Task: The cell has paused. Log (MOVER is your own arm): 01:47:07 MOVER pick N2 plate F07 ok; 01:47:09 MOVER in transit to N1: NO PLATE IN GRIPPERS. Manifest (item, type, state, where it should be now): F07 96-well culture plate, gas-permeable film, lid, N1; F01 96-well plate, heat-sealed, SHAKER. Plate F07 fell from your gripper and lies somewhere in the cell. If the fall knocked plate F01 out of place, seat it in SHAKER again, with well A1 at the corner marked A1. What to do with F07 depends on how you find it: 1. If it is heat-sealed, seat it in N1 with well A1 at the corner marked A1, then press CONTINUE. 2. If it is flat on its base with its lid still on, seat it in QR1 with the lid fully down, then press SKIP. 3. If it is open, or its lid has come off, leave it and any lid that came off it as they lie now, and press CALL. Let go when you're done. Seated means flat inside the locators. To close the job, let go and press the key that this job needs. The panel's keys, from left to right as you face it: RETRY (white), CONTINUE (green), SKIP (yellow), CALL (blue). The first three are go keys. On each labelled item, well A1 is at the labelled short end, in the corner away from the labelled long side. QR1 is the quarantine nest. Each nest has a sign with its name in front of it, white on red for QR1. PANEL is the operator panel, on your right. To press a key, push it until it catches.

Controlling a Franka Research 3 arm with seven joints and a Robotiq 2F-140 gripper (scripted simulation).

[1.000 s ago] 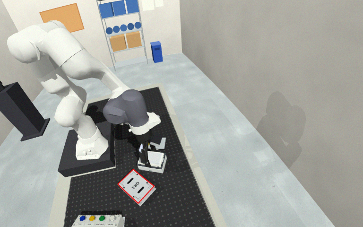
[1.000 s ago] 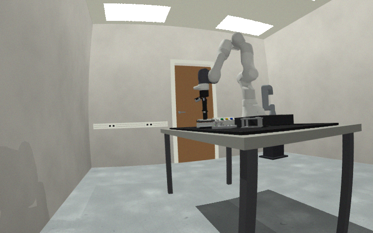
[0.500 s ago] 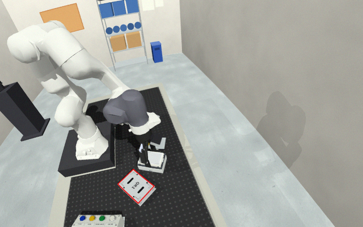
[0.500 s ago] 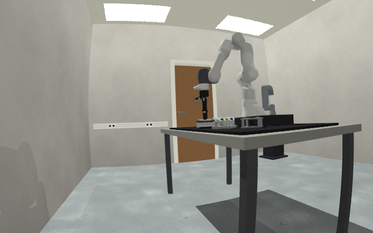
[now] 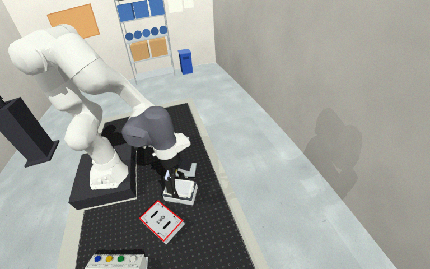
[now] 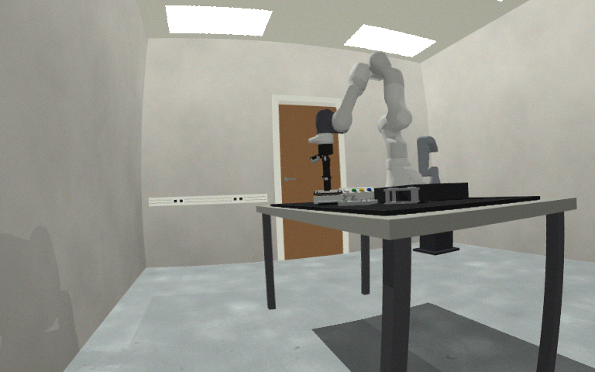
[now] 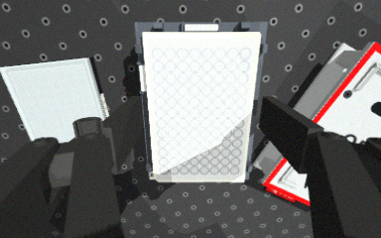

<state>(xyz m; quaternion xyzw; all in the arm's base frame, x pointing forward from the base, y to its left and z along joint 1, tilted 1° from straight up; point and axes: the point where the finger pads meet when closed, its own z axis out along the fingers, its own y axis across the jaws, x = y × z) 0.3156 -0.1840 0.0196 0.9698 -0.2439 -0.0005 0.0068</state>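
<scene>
My hand is 20 mm above the white 96-well plate. Round my hand: pale flat rectangular piece: 40 mm ahead, 140 mm to the left, 70 mm below; then white retry key: 240 mm behind, 260 mm to the right, 20 mm below; then green continue key: 290 mm behind, 250 mm to the right, 20 mm below.
</scene>
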